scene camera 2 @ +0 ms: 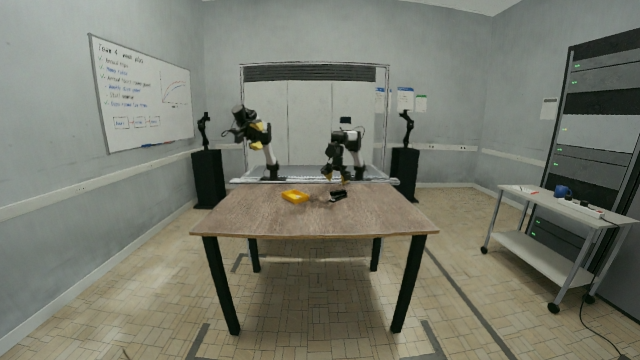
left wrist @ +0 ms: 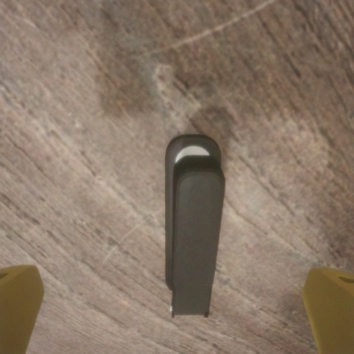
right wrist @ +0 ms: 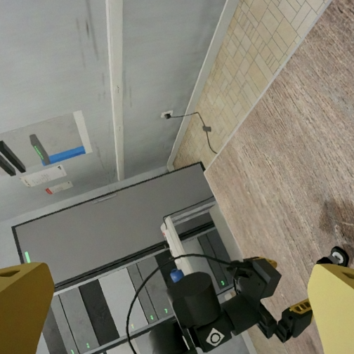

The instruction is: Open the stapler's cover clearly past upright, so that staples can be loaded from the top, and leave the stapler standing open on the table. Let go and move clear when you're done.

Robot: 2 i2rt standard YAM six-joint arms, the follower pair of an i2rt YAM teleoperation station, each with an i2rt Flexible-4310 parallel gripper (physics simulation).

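Places are measured from the left arm's base along level axes (x right, y ahead, z up), in millimetres.
Pixels of known places: left gripper, fingertip midpoint: (scene camera 2: 336, 182); right gripper, fingertip midpoint: (scene camera 2: 261, 139); left arm's base, origin of the base link: (scene camera 2: 358, 179); right arm's base, origin of the base link: (scene camera 2: 273, 179).
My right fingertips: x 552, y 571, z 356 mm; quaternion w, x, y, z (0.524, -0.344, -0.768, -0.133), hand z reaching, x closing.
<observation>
Ahead of a thing's pixels: the offset from my right fingertips to its top centre. "spot": to the spot under its first point. Level surfaces: height alone.
The black stapler {dx -376, dy -182, dz -302 mm} (scene camera 2: 338, 195) (left wrist: 197, 225) (right wrist: 340, 256) is on the table. In the left wrist view its cover lies lengthwise over the base, with a light metal spot at the far end; the cover is not upright. The cover's exact angle is hard to tell. My left gripper (scene camera 2: 336, 180) (left wrist: 173, 282) (right wrist: 293, 279) is open and points down above the stapler, the stapler's near end showing between the wide-set fingers, with none of it gripped. My right gripper (scene camera 2: 256, 136) is open, empty and raised well away from the stapler.
A yellow tray {spot: dx -123, dy -195, dz -354 mm} (scene camera 2: 295, 196) stands on the wooden table {dz -360 mm} (scene camera 2: 250, 220) beside the stapler. A wheeled side cart (scene camera 2: 537, 255) with a blue mug (scene camera 2: 562, 191) and a power strip stands away from the table, near a tall equipment rack.
</observation>
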